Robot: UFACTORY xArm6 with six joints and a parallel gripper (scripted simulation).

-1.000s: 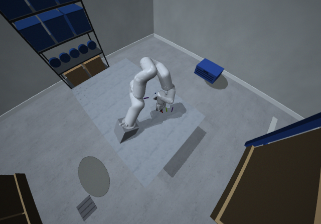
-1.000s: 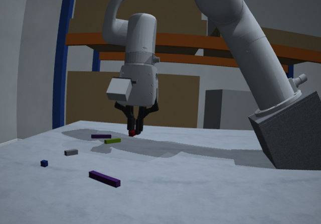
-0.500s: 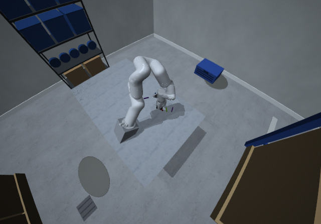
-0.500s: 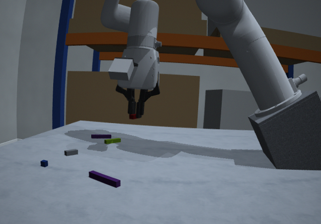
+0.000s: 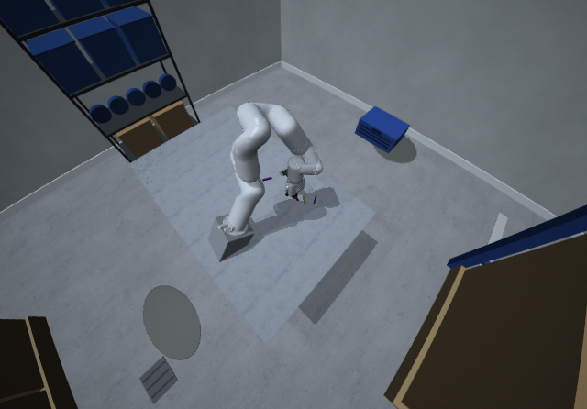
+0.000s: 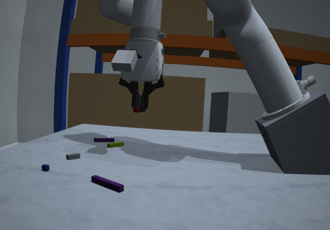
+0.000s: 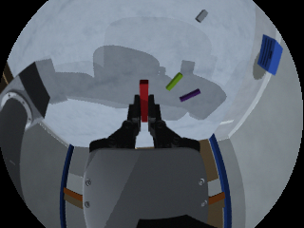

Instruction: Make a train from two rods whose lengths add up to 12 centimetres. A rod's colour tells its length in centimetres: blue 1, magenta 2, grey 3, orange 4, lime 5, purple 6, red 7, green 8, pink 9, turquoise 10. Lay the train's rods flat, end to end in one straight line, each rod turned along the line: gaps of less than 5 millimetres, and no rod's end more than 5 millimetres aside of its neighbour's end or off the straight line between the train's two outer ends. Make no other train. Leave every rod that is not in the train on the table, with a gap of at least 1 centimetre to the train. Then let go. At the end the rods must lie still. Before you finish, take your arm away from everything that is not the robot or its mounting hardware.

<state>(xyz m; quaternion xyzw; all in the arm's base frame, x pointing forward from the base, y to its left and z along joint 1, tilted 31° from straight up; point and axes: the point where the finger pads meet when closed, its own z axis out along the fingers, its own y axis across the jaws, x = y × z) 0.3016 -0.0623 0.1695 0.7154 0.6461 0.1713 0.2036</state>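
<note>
Now: the lime rod 120 mm below my hand, 70 mm ahead of it and 30 mm to the right of it. The rest, counted from my hand: red rod (20 mm below); then small blue rod (220 mm to the left, 140 mm ahead, 120 mm below); then grey rod (130 mm to the left, 120 mm below, 120 mm ahead).
</note>
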